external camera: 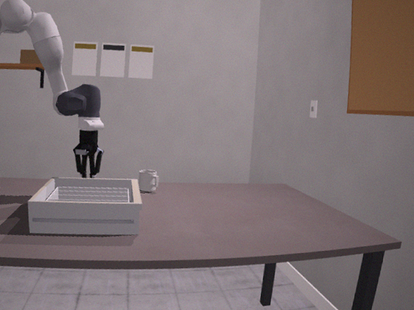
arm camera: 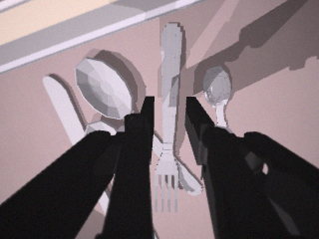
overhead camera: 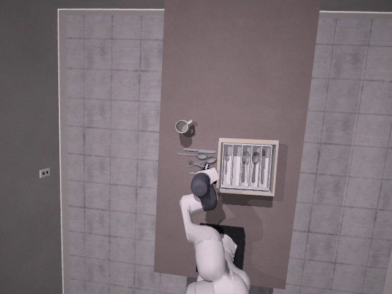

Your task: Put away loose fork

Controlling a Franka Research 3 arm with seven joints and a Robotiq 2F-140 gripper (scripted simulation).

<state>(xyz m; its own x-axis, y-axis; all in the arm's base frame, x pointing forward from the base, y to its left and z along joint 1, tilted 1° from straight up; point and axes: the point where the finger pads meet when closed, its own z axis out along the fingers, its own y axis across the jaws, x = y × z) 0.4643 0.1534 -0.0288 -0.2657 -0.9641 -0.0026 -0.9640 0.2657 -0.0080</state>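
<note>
Right now the spoon is 5 cm behind my hand, 2 cm to the left of it and 6 cm below it. Round my hand: knife (11 cm ahead, 7 cm to the left, 6 cm below); then white mug (26 cm ahead, 16 cm to the left, 3 cm below).
</note>
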